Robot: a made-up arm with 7 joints.
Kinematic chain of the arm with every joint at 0, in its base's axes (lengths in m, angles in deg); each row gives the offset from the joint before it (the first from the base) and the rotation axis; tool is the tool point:
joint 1: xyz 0 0.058 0 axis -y
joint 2: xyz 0 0.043 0 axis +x
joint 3: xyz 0 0 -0.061 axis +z
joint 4: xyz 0 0 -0.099 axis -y
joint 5: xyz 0 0 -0.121 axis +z
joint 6: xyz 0 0 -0.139 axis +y
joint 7: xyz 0 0 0 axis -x
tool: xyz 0 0 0
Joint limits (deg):
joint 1: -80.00..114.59
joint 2: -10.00..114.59
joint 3: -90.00..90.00
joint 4: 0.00..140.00
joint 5: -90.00..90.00
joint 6: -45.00..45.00
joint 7: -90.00..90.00
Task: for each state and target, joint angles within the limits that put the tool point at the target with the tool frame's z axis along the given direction. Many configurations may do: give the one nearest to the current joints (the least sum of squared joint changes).
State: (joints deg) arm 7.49 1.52 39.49 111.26 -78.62 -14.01 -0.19
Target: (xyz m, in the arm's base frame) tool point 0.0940 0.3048 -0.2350 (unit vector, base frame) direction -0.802 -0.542 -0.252
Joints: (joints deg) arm -11.80 -3.30 56.99 81.43 -72.41 -32.70 -25.69
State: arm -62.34 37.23 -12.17 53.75 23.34 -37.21 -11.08
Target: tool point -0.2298 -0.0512 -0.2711 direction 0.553 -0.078 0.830
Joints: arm -68.15 -10.00 -29.85 47.44 46.33 -7.91 -34.29
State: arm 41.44 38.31 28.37 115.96 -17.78 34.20 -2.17
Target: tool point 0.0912 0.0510 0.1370 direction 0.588 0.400 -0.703
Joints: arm 57.02 53.05 -10.87 139.87 -45.49 5.34 -40.08
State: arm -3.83 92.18 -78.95 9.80 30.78 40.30 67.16
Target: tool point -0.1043 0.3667 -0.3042 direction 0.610 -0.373 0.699
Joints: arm -21.74 47.85 -75.23 13.76 35.51 9.74 22.26
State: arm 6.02 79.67 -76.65 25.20 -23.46 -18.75 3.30
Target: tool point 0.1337 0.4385 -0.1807 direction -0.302 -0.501 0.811
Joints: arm 23.88 75.08 -68.57 31.11 -26.09 -17.65 11.28
